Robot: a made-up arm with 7 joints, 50 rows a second.
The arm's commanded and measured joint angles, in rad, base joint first. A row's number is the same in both.
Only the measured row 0 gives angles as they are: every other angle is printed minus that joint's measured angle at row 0.
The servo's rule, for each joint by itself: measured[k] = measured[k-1] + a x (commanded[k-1-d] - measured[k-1]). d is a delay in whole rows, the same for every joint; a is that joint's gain. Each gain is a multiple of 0.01, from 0.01 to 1. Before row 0 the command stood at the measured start. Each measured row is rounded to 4 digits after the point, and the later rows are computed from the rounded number. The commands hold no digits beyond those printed.
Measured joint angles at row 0:
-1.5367 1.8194 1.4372 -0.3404 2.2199 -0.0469 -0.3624
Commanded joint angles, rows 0 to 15:
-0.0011 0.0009 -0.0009 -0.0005 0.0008 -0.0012 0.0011
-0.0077 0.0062 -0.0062 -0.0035 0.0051 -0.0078 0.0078
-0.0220 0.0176 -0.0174 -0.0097 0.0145 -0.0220 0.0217
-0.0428 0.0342 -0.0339 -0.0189 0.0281 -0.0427 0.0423
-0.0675 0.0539 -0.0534 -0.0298 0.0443 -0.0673 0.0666
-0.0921 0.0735 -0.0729 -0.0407 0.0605 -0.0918 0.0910
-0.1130 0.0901 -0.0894 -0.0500 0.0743 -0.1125 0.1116
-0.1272 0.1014 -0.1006 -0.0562 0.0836 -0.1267 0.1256
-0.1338 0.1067 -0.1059 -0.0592 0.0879 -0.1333 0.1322
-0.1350 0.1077 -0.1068 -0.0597 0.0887 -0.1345 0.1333
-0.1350 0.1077 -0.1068 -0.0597 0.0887 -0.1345 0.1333
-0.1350 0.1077 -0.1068 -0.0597 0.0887 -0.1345 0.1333
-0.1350 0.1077 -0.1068 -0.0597 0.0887 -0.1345 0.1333
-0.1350 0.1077 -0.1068 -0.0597 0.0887 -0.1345 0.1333
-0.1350 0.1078 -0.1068 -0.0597 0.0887 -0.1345 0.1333
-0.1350 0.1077 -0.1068 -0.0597 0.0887 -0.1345 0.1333
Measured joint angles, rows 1 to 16:
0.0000 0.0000 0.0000 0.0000 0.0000 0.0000 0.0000
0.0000 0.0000 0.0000 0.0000 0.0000 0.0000 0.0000
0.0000 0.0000 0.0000 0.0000 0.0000 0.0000 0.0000
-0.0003 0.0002 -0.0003 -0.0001 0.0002 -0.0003 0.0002
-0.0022 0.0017 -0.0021 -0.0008 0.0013 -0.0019 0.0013
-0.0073 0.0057 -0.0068 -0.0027 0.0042 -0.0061 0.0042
-0.0165 0.0128 -0.0152 -0.0061 0.0095 -0.0138 0.0095
-0.0298 0.0231 -0.0270 -0.0111 0.0172 -0.0250 0.0175
-0.0460 0.0357 -0.0412 -0.0173 0.0267 -0.0390 0.0278
-0.0634 0.0493 -0.0561 -0.0242 0.0372 -0.0544 0.0395
-0.0800 0.0623 -0.0699 -0.0309 0.0474 -0.0696 0.0516
-0.0940 0.0734 -0.0811 -0.0368 0.0563 -0.0830 0.0629
-0.1047 0.0820 -0.0891 -0.0416 0.0634 -0.0938 0.0728
-0.1126 0.0884 -0.0946 -0.0454 0.0690 -0.1023 0.0813
-0.1184 0.0932 -0.0984 -0.0484 0.0733 -0.1091 0.0886
-0.1227 0.0968 -0.1010 -0.0508 0.0767 -0.1144 0.0949
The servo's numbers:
d 3
a 0.26 0.25 0.31 0.21 0.22 0.21 0.14

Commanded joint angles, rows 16 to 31:
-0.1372 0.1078 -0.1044 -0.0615 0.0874 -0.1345 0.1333
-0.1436 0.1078 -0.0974 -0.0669 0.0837 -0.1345 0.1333
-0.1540 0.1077 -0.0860 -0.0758 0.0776 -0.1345 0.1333
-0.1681 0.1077 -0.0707 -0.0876 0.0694 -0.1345 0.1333
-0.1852 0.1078 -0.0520 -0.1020 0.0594 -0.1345 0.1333
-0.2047 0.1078 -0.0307 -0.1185 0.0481 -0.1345 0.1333
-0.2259 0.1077 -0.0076 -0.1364 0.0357 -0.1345 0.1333
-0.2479 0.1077 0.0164 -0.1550 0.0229 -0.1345 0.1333
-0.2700 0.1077 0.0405 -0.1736 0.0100 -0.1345 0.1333
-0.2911 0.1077 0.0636 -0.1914 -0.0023 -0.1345 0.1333
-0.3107 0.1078 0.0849 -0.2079 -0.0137 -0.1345 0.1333
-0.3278 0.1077 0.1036 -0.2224 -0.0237 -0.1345 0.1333
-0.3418 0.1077 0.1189 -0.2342 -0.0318 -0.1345 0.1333
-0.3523 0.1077 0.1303 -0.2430 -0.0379 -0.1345 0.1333
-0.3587 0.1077 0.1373 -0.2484 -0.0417 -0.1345 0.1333
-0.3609 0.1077 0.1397 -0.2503 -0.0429 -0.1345 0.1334
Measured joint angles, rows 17 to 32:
-0.1259 0.0995 -0.1028 -0.0527 0.0793 -0.1186 0.1003
-0.1283 0.1016 -0.1040 -0.0542 0.0814 -0.1219 0.1049
-0.1300 0.1031 -0.1049 -0.0554 0.0830 -0.1245 0.1089
-0.1319 0.1043 -0.1047 -0.0567 0.0840 -0.1266 0.1123
-0.1349 0.1052 -0.1024 -0.0588 0.0839 -0.1283 0.1152
-0.1399 0.1058 -0.0973 -0.0624 0.0825 -0.1296 0.1177
-0.1472 0.1063 -0.0891 -0.0677 0.0796 -0.1306 0.1199
-0.1571 0.1067 -0.0776 -0.0749 0.0752 -0.1314 0.1218
-0.1695 0.1070 -0.0631 -0.0841 0.0692 -0.1321 0.1234
-0.1842 0.1072 -0.0459 -0.0951 0.0618 -0.1326 0.1248
-0.2008 0.1073 -0.0266 -0.1077 0.0532 -0.1330 0.1260
-0.2188 0.1074 -0.0058 -0.1215 0.0437 -0.1333 0.1270
-0.2376 0.1075 0.0157 -0.1362 0.0336 -0.1336 0.1279
-0.2566 0.1076 0.0372 -0.1513 0.0232 -0.1338 0.1287
-0.2751 0.1076 0.0578 -0.1662 0.0129 -0.1339 0.1293
-0.2924 0.1076 0.0767 -0.1805 0.0031 -0.1340 0.1299

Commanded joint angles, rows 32 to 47:
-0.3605 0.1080 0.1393 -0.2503 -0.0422 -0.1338 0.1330
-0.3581 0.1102 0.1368 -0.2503 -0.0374 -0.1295 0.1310
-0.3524 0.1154 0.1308 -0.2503 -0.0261 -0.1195 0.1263
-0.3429 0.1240 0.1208 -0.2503 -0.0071 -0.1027 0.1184
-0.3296 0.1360 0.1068 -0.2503 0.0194 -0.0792 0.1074
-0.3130 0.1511 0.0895 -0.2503 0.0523 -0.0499 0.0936
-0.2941 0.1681 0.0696 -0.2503 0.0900 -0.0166 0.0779
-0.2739 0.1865 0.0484 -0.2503 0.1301 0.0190 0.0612
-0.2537 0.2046 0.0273 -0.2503 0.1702 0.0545 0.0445
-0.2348 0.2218 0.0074 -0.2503 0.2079 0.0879 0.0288
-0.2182 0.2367 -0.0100 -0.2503 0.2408 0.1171 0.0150
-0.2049 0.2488 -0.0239 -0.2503 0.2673 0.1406 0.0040
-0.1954 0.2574 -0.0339 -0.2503 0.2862 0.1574 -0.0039
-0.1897 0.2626 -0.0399 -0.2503 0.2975 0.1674 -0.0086
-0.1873 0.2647 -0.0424 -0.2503 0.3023 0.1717 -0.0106
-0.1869 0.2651 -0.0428 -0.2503 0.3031 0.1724 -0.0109
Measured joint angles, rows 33 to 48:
-0.3080 0.1076 0.0933 -0.1936 -0.0059 -0.1341 0.1304
-0.3212 0.1076 0.1069 -0.2051 -0.0138 -0.1342 0.1308
-0.3315 0.1076 0.1171 -0.2146 -0.0202 -0.1343 0.1312
-0.3390 0.1077 0.1240 -0.2221 -0.0250 -0.1342 0.1315
-0.3440 0.1083 0.1280 -0.2280 -0.0277 -0.1332 0.1314
-0.3462 0.1101 0.1289 -0.2327 -0.0273 -0.1303 0.1307
-0.3453 0.1136 0.1264 -0.2364 -0.0229 -0.1245 0.1290
-0.3412 0.1192 0.1203 -0.2393 -0.0136 -0.1150 0.1260
-0.3339 0.1272 0.1108 -0.2416 0.0009 -0.1013 0.1215
-0.3236 0.1374 0.0980 -0.2434 0.0205 -0.0835 0.1154
-0.3107 0.1497 0.0826 -0.2448 0.0446 -0.0620 0.1078
-0.2959 0.1634 0.0655 -0.2460 0.0722 -0.0375 0.0989
-0.2800 0.1780 0.0475 -0.2469 0.1021 -0.0112 0.0891
-0.2639 0.1927 0.0297 -0.2476 0.1326 0.0157 0.0787
-0.2486 0.2067 0.0131 -0.2482 0.1622 0.0419 0.0682
-0.2348 0.2194 -0.0015 -0.2486 0.1895 0.0662 0.0581

